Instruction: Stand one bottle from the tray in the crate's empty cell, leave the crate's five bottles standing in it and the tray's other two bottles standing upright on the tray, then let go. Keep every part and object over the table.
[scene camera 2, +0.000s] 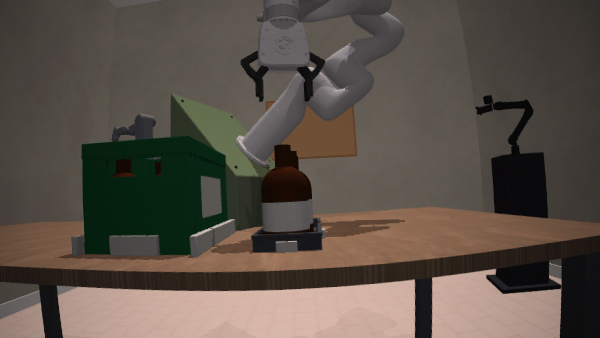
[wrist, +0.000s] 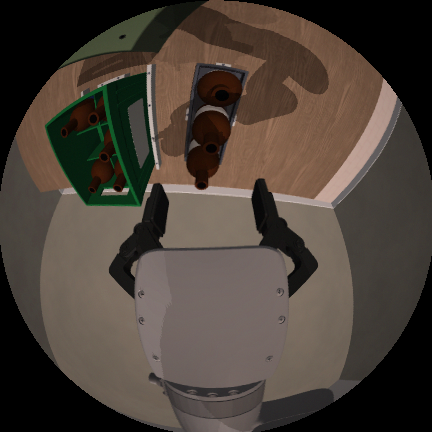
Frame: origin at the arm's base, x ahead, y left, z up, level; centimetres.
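Seen in the pictures: gripper, fingertip midpoint: (scene camera 2: 284, 100) (wrist: 208, 188); arm's base, link origin: (scene camera 2: 251, 152).
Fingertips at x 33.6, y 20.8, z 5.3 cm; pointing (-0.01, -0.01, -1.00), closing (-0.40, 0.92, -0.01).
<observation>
Offsets run from my fingertips to a thing's top centre. "spot": to the spot under its first point. Level surfaces: height alone.
The green crate {dx +8.9, dy -21.8, dz -9.0 cm} (scene camera 2: 140, 210) (wrist: 122, 120) stands at the left. In the wrist view several brown bottles stand in it, and its empty cell {spot: dx +13.5, dy -29.4, dz -21.1 cm} (wrist: 91, 145) shows in the middle of the left row. Right of the crate, the dark tray {dx +2.1, dy +1.0, dz -23.9 cm} (scene camera 2: 261, 243) (wrist: 192, 105) holds three upright brown bottles in a line: one at the top of the wrist view (wrist: 220, 86), a middle one {dx +2.1, dy +1.1, dz -10.5 cm} (wrist: 210, 125) and a lower one {dx +10.7, dy +2.4, dz -10.5 cm} (wrist: 202, 161). In the scene view the front bottle {spot: dx +14.2, dy +3.5, dz -21.4 cm} (scene camera 2: 286, 215) mostly hides the others. My gripper (scene camera 2: 284, 98) (wrist: 208, 188) is open and empty, high above the tray's bottles.
A sloped green block (scene camera 2: 212, 130) (wrist: 130, 35) stands behind the crate. Pale strips (scene camera 2: 134, 245) (wrist: 151, 110) line the crate's base. The wooden table {dz -26.5 cm} (scene camera 2: 370, 250) (wrist: 280, 160) extends right of the tray. A black pedestal (scene camera 2: 520, 200) with a small arm stands beyond the table.
</observation>
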